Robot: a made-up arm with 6 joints. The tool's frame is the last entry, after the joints.
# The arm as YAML. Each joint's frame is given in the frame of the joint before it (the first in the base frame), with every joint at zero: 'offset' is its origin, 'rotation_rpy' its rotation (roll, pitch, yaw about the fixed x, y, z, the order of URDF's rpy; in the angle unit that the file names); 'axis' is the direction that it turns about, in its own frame. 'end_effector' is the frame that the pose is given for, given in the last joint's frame.
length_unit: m
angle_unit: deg
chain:
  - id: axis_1
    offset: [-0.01, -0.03, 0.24]
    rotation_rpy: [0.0, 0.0, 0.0]
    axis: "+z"
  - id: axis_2
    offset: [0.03, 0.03, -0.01]
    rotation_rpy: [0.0, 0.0, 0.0]
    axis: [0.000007, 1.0, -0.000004]
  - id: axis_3
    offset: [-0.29, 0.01, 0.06]
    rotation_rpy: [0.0, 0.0, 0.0]
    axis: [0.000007, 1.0, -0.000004]
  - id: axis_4
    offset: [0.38, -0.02, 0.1]
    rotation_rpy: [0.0, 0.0, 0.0]
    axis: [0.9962, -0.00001, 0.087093]
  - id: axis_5
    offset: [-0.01, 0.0, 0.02]
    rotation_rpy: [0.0, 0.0, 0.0]
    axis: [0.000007, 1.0, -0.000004]
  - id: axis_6
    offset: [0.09, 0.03, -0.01]
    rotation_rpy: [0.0, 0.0, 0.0]
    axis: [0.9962, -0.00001, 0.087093]
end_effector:
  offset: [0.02, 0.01, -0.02]
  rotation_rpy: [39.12, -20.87, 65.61]
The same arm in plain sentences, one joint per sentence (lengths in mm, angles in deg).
The arm has six revolute joints in a row. What follows holds with every joint at zero, and every direction is one of the base frame's.
The first joint is mounted 10.0 mm along -x and 30.0 mm along -y and 240.0 mm along +z from the base frame's origin and rotates about +z.
The second joint is mounted 30.0 mm along +x and 30.0 mm along +y and 10.0 mm along -z from the first joint and rotates about +y.
The third joint is mounted 290.0 mm along -x and 10.0 mm along +y and 60.0 mm along +z from the second joint and rotates about +y.
The fourth joint is mounted 380.0 mm along +x and 20.0 mm along -y and 100.0 mm along +z from the third joint and rotates about the direction (0.9962, 0, 0.0871).
The fifth joint is mounted 10.0 mm along -x and 20.0 mm along +z from the fourth joint and rotates about +y.
The sixth joint is mounted 90.0 mm along +x and 30.0 mm along +y and 10.0 mm along -z from the fifth joint and rotates about the direction (0.9962, 0, 0.0871).
The tool frame, which is the frame that the pose is given for, is mounted 20.0 mm along +x and 10.0 mm along +y and 20.0 mm along -z from the sixth joint; its axes are the base frame's turned by roll 39.12, pitch -20.87 and yaw 65.61 deg (as in URDF: about the fixed x, then y, then z).

